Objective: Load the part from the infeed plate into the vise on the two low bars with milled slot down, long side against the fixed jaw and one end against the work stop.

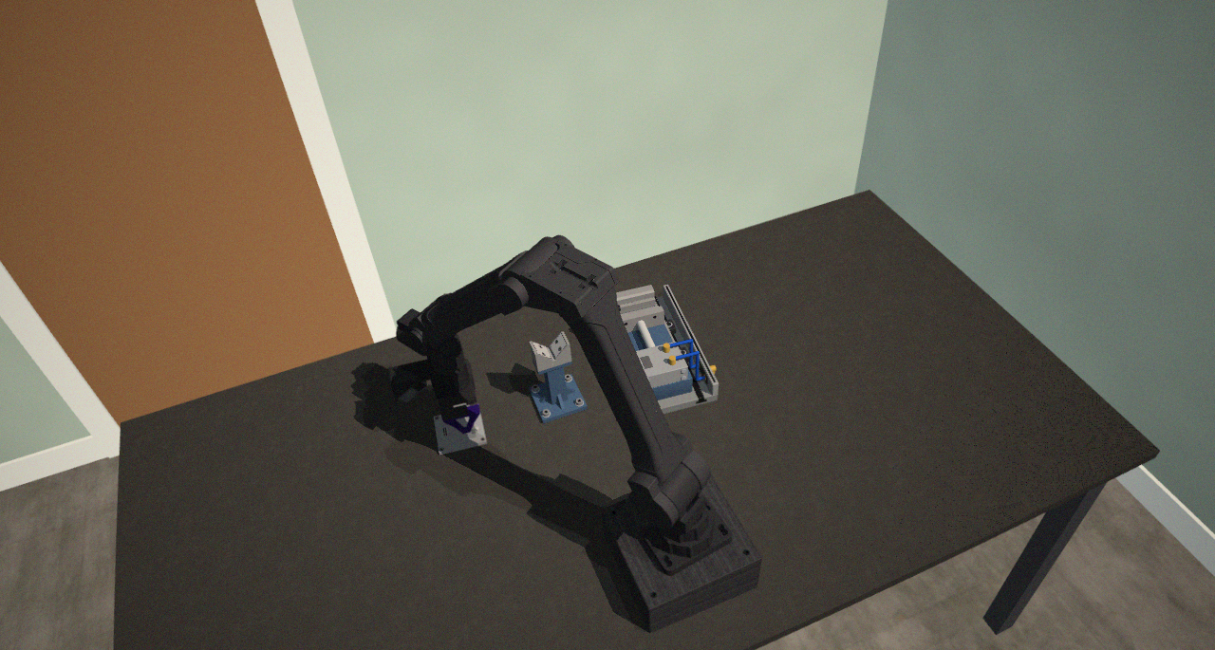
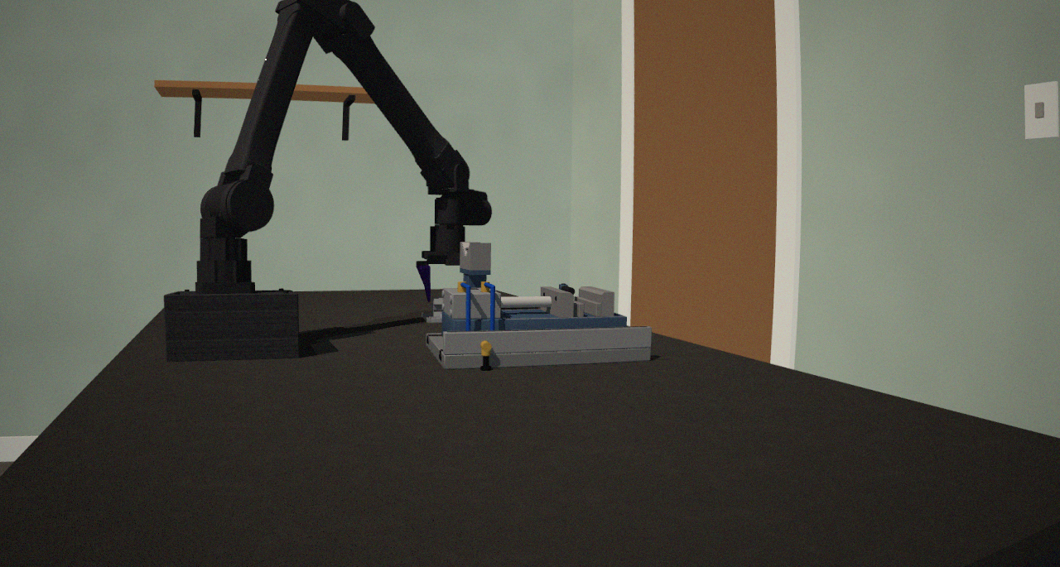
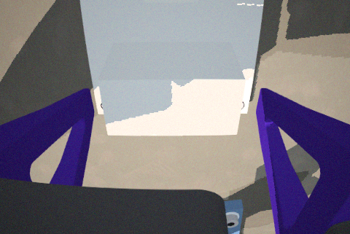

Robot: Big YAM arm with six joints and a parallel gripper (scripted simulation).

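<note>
Right now my hand is 1 cm to the left of the part and 2 cm above it. Round my hand: grey infeed plate (1 cm to the left, 4 cm below).
</note>
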